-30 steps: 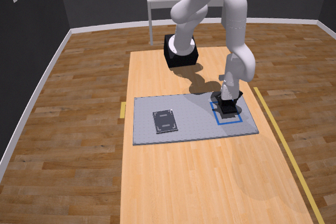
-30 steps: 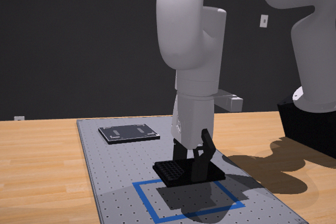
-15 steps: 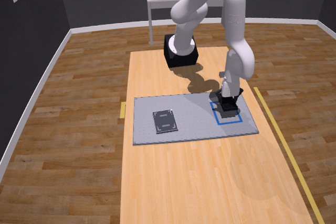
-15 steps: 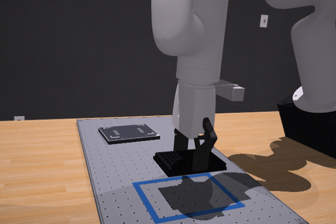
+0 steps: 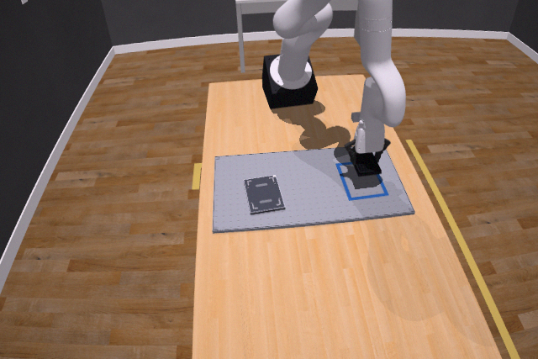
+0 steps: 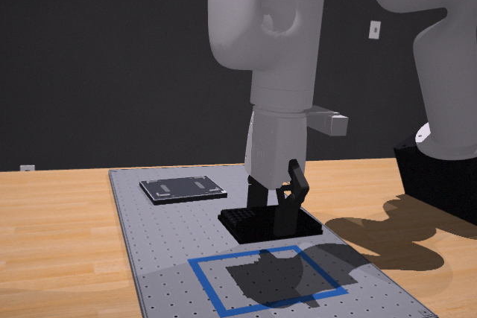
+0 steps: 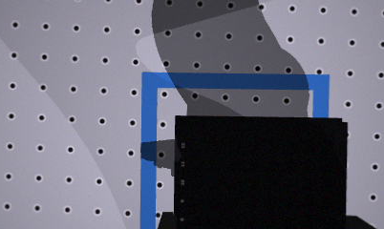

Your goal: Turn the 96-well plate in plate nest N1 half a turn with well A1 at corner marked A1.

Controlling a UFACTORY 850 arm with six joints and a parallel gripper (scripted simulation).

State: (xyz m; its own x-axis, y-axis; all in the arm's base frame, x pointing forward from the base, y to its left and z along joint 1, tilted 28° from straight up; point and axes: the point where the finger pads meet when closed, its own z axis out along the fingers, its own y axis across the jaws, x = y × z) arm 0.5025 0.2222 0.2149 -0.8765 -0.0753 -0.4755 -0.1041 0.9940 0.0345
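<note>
My gripper is now 36 cm to the left of the plate nest N1, 9 cm above it and 7 cm short of it. From my hand the other things lie so: black 96-well plate 1 cm below.
</note>
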